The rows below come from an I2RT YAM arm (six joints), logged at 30 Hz.
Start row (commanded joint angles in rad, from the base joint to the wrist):
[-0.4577, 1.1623, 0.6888, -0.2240, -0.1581, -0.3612]
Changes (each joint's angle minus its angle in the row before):
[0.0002, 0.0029, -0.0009, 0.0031, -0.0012, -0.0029]
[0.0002, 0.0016, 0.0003, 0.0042, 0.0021, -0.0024]
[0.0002, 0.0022, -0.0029, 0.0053, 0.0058, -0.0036]
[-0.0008, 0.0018, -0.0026, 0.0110, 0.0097, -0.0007]
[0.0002, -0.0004, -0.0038, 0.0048, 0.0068, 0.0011]
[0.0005, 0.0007, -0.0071, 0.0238, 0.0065, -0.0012]
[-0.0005, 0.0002, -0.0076, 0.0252, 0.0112, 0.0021]
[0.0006, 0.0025, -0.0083, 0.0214, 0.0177, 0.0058]
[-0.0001, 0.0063, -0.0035, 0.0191, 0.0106, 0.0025]
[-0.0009, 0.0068, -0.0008, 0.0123, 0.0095, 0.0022]
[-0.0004, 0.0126, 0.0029, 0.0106, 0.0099, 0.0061]
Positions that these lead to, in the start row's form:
[-0.4575, 1.1652, 0.6879, -0.2209, -0.1593, -0.3641]
[-0.4573, 1.1668, 0.6882, -0.2167, -0.1572, -0.3665]
[-0.4571, 1.1690, 0.6853, -0.2114, -0.1514, -0.3701]
[-0.4579, 1.1708, 0.6827, -0.2004, -0.1417, -0.3708]
[-0.4577, 1.1704, 0.6789, -0.1956, -0.1349, -0.3697]
[-0.4572, 1.1711, 0.6718, -0.1718, -0.1284, -0.3709]
[-0.4577, 1.1713, 0.6642, -0.1466, -0.1172, -0.3688]
[-0.4571, 1.1738, 0.6559, -0.1252, -0.0995, -0.3630]
[-0.4572, 1.1801, 0.6524, -0.1061, -0.0889, -0.3605]
[-0.4581, 1.1869, 0.6516, -0.0938, -0.0794, -0.3583]
[-0.4585, 1.1995, 0.6545, -0.0832, -0.0695, -0.3522]

